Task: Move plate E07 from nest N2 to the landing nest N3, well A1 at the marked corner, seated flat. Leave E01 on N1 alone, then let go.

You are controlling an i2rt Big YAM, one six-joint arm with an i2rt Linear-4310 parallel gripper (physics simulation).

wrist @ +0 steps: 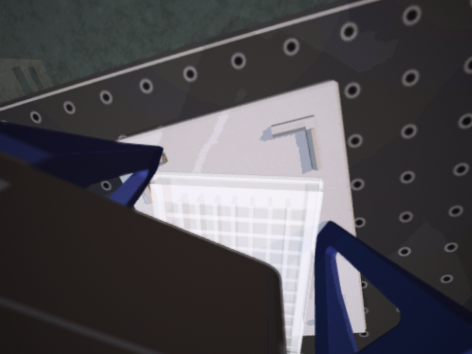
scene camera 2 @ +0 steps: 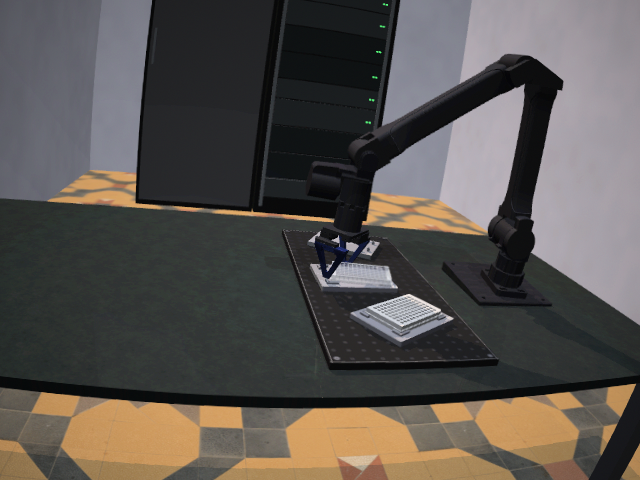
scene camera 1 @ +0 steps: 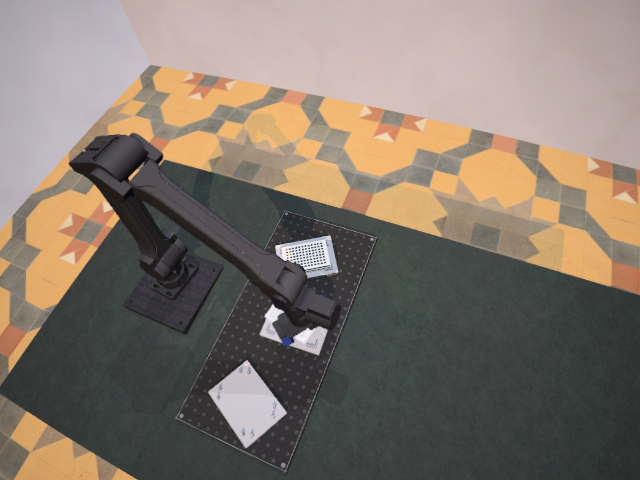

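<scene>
Clear plate E07 (scene camera 1: pixel 305 335) (scene camera 2: pixel 361 272) (wrist: pixel 235 212) lies askew on the middle nest N2 (scene camera 1: pixel 323 342) (scene camera 2: pixel 361 288) (wrist: pixel 327 105), turned relative to its corner brackets. My gripper (scene camera 1: pixel 304 318) (scene camera 2: pixel 338 267) (wrist: pixel 244 195) is open and low over it. In the wrist view, one blue fingertip is at the plate's upper left corner and the other beside its right edge; the gripper body hides the plate's lower left part. White plate E01 (scene camera 1: pixel 309 254) (scene camera 2: pixel 404 311) sits on nest N1 (scene camera 1: pixel 333 266) (scene camera 2: pixel 400 338). Landing nest N3 (scene camera 1: pixel 248 403) (scene camera 2: pixel 361 252) holds no plate; its A1 mark is not readable.
The nests stand on a dark perforated board (scene camera 1: pixel 232 330) (scene camera 2: pixel 356 355) (wrist: pixel 380 150) on the dark green table (scene camera 1: pixel 439 361) (scene camera 2: pixel 155 310). The arm base plate (scene camera 1: pixel 193 310) (scene camera 2: pixel 465 284) is beside the board. The arm's forearm reaches over the board. Dark cabinets (scene camera 2: pixel 206 103) stand behind the table.
</scene>
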